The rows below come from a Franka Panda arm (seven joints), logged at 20 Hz.
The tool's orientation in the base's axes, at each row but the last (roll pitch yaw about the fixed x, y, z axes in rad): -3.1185, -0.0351, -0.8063; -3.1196, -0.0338, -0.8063; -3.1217, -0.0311, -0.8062; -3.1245, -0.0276, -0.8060; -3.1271, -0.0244, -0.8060; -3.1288, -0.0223, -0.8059; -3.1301, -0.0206, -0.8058; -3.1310, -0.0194, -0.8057; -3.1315, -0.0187, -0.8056; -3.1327, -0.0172, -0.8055; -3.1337, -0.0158, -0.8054
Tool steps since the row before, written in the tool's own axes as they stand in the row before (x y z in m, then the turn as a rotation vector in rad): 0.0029, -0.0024, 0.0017, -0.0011, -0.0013, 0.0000; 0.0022, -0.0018, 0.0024, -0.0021, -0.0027, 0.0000; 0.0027, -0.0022, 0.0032, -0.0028, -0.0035, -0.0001; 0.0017, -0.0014, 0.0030, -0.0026, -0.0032, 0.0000; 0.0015, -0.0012, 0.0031, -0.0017, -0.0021, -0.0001; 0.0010, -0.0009, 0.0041, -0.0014, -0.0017, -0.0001; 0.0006, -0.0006, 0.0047, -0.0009, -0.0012, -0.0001; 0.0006, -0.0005, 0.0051, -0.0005, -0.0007, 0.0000; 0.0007, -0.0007, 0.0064, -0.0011, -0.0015, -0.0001; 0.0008, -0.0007, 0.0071, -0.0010, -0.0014, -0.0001; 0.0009, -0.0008, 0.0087, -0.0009, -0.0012, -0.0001
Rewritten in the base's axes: 0.0038, -0.0004, -0.0015, 0.0002, 0.0017, 0.0000; 0.0029, -0.0004, -0.0023, 0.0005, 0.0034, 0.0000; 0.0036, -0.0005, -0.0031, 0.0006, 0.0044, 0.0001; 0.0023, -0.0003, -0.0029, 0.0005, 0.0041, 0.0000; 0.0020, -0.0003, -0.0030, 0.0003, 0.0027, 0.0001; 0.0014, -0.0001, -0.0041, 0.0003, 0.0022, 0.0001; 0.0010, 0.0000, -0.0047, 0.0002, 0.0015, 0.0001; 0.0009, -0.0001, -0.0051, 0.0002, 0.0008, 0.0000; 0.0011, -0.0001, -0.0064, 0.0003, 0.0018, 0.0001; 0.0012, -0.0001, -0.0071, 0.0003, 0.0017, 0.0001; 0.0013, -0.0001, -0.0087, 0.0002, 0.0015, 0.0001
